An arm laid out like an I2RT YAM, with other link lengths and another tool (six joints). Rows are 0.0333 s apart.
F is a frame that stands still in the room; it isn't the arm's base.
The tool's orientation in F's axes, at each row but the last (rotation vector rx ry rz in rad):
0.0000 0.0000 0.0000
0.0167 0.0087 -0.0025
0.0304 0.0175 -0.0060
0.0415 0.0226 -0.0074
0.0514 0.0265 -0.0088
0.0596 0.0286 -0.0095
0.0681 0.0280 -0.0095
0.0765 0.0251 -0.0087
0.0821 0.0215 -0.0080
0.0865 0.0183 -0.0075
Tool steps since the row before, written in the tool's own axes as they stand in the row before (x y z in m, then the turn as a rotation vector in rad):
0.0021 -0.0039 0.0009 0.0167 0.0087 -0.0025
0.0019 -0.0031 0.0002 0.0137 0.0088 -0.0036
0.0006 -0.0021 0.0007 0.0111 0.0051 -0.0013
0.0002 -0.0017 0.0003 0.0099 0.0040 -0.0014
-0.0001 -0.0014 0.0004 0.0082 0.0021 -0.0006
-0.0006 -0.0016 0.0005 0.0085 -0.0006 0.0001
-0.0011 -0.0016 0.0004 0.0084 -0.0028 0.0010
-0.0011 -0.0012 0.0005 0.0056 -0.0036 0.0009
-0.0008 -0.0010 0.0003 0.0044 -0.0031 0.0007
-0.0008 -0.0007 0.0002 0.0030 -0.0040 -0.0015
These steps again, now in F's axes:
0.0021 -0.0039 0.0009 0.0167 0.0087 -0.0025
0.0019 -0.0031 0.0001 0.0137 0.0088 -0.0036
0.0006 -0.0021 0.0006 0.0111 0.0051 -0.0013
0.0002 -0.0017 0.0002 0.0099 0.0040 -0.0015
-0.0001 -0.0014 0.0003 0.0082 0.0021 -0.0007
-0.0006 -0.0016 0.0004 0.0085 -0.0007 -0.0002
-0.0011 -0.0016 0.0003 0.0084 -0.0029 0.0006
-0.0011 -0.0012 0.0004 0.0056 -0.0037 0.0005
-0.0008 -0.0010 0.0002 0.0044 -0.0032 0.0003
-0.0008 -0.0007 0.0002 0.0029 -0.0039 -0.0019

